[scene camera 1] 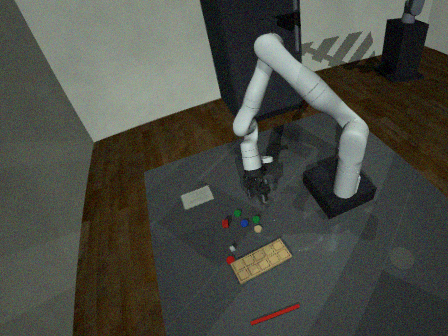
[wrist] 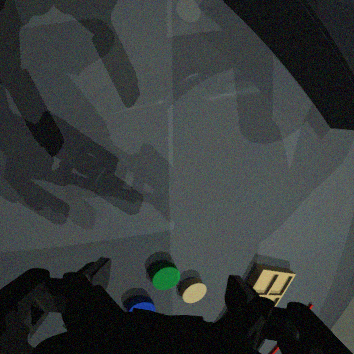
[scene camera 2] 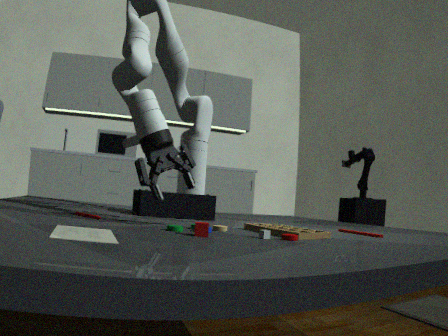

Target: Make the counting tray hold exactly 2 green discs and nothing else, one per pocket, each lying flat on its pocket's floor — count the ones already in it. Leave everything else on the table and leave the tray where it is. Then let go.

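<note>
My gripper [scene camera 1: 257, 196] [scene camera 2: 175, 191] [wrist: 168, 280] is open and empty, above the table behind the loose pieces. One green disc [scene camera 1: 256, 219] [wrist: 166, 278] lies flat near the tan disc; in the wrist view it appears between the spread fingers, below them. Another green disc [scene camera 1: 237, 213] [scene camera 2: 175, 228] lies farther left, near the red cube. The wooden counting tray [scene camera 1: 267, 269] [scene camera 2: 315, 235] [wrist: 279, 272] has two rows of square pockets, and I see no disc in them in scene camera 1. In the wrist view the gripper hides part of the tray.
A blue disc [scene camera 1: 244, 223] [wrist: 142, 307], a tan disc [scene camera 1: 258, 229] [wrist: 194, 293] and a red cube [scene camera 1: 225, 223] [scene camera 2: 202, 229] surround the green discs. A red disc [scene camera 1: 230, 260] and a pale cube [scene camera 1: 232, 248] sit by the tray's left corner. A pale card [scene camera 1: 197, 197] and red bar [scene camera 1: 275, 314] lie apart.
</note>
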